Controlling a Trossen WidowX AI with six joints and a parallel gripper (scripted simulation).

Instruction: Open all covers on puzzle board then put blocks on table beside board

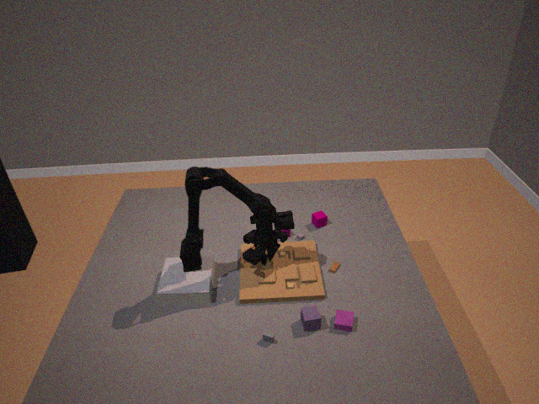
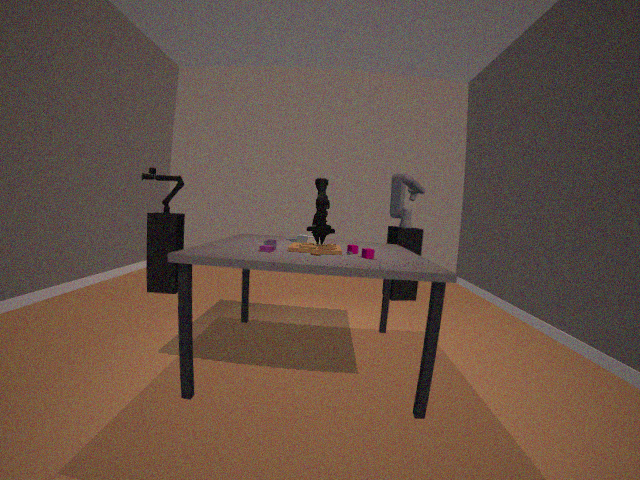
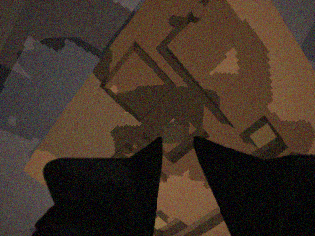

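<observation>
The tan puzzle board lies 5 cm ahead of my gripper tip, 1 cm to the right of it and 1 cm below it. Also, from my gripper tip: small tan piece 25 cm ahead, 6 cm to the right, 3 cm below; then small grey piece 6 cm behind, 32 cm to the right, 2 cm below; then purple block 9 cm ahead, 29 cm to the right.
</observation>
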